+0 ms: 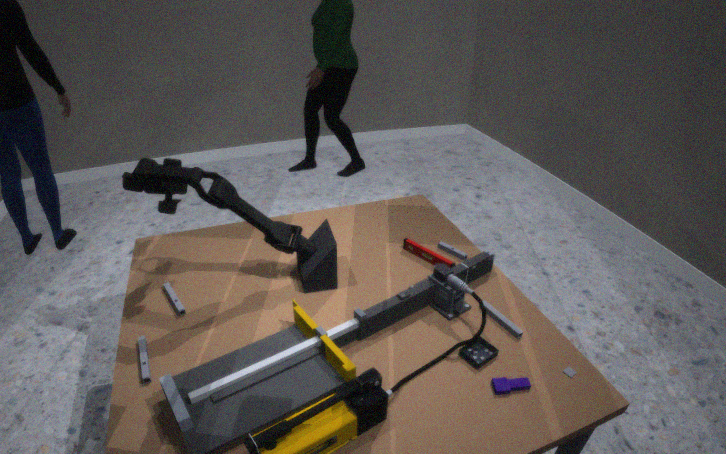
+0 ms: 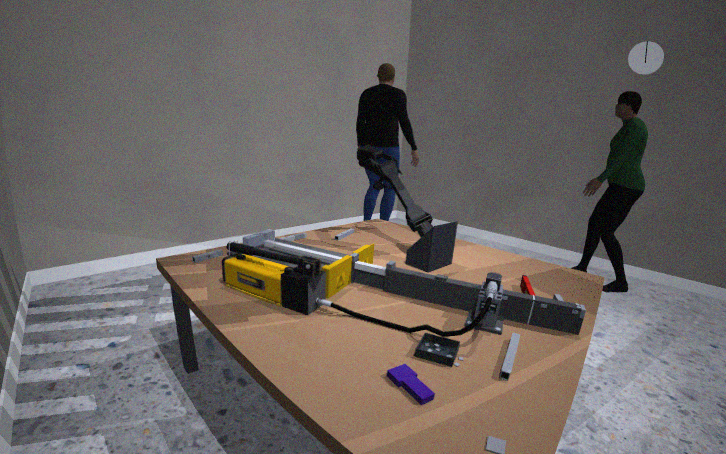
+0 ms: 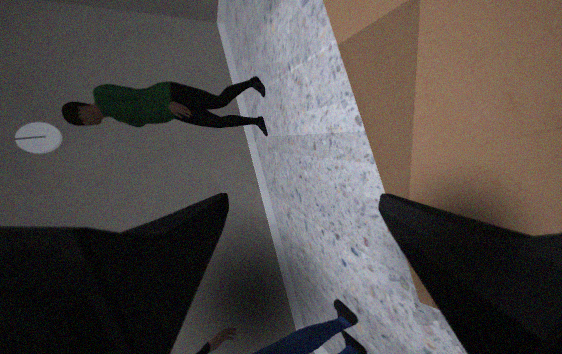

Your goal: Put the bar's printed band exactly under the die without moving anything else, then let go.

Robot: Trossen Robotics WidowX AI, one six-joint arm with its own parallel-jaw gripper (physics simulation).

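Seen in the pictures: gripper, fingertip midpoint: [image 3: 303, 200]; arm's base, link origin: [image 1: 309, 250] [image 2: 431, 238].
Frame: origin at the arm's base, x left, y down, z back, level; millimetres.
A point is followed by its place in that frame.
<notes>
A long silver bar [image 1: 255, 369] @[x -191, y 31, z -470 mm] [image 2: 369, 267] @[x 49, y 35, z -363 mm] lies along the dark bed and its near end enters the dark guide rail [image 1: 396, 310] @[x 222, y 48, z -294 mm] [image 2: 428, 287] @[x 230, y 54, z -288 mm]. A printed band on it cannot be made out. A dark press head [image 1: 448, 297] @[x 391, y 39, z -279 mm] [image 2: 486, 315] @[x 427, y 65, z -279 mm] with a hose stands across the rail; the die in it is too small and dark to tell. A thin pale line crosses the rail beyond the head. My gripper [image 1: 127, 182] [image 2: 360, 155] [image 3: 303, 200] @[x -435, y -168, z 233 mm] is open and empty, raised high at the table's far side, well away from the bar and head.
A yellow pump unit [image 1: 315, 425] @[x -63, y 16, z -668 mm] [image 2: 256, 281] @[x -49, y 49, z -699 mm] and upright yellow plates [image 1: 338, 357] @[x 19, y 8, z -482 mm] [image 2: 338, 275] @[x 34, y 45, z -472 mm] flank the bar. A black tray [image 1: 478, 353] @[x 420, y 98, z -470 mm] [image 2: 437, 349] @[x 413, y 96, z -466 mm], purple block [image 1: 511, 384] @[x 455, y 86, z -608 mm] [image 2: 411, 382] @[x 462, y 85, z -609 mm], red level [image 1: 426, 252] @[x 419, y 65, z 8 mm] [image 2: 527, 284] @[x 411, y 61, z 29 mm] and loose grey pieces lie around. Two people stand beyond the table.
</notes>
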